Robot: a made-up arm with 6 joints.
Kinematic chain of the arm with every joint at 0, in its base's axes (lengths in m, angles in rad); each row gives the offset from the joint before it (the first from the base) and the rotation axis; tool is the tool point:
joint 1: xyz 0 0 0.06 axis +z
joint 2: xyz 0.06 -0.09 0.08 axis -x
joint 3: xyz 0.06 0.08 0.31 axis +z
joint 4: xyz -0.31 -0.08 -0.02 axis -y
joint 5: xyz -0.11 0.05 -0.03 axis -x
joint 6: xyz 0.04 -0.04 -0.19 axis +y
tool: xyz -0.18 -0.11 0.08
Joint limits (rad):
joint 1: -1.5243..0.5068
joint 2: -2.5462..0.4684
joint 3: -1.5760..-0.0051
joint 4: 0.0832..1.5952
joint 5: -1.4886..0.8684
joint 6: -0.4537..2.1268
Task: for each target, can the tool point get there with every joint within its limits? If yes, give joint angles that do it. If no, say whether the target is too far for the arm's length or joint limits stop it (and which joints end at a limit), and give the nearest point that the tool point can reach.
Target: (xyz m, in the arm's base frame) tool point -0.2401 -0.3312 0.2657
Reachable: yes | joints 0.2668 -1.6283 -0.5343 0.9860 0.3565 0.6644
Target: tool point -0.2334 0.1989 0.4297
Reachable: yes | joints -1.0098 0.0615 -0.1260 0.7630 0.5915 1.1862
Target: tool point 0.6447 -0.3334 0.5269
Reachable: no: joint limits stop it (at a limit: joint 1, joint 3, joint 4, joint 5, joint 6) | nearest point 0.5352 -0.3936 0.5265 | short by 0.125 m
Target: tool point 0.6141 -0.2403 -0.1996
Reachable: no: joint limits stop it (at a limit: joint 2, joint 3, joint 4, joint 6) | nearest point 0.5290 -0.2070 -0.0972 | short by 0.137 m
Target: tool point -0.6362 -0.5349 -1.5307
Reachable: no: too far | nearest point -0.2363 -0.1986 -0.2380 | short by 1.394 m
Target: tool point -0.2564 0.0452 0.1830
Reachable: yes | joints -0.5055 -0.9457 -0.5839 1.4242 0.6007 -0.1993
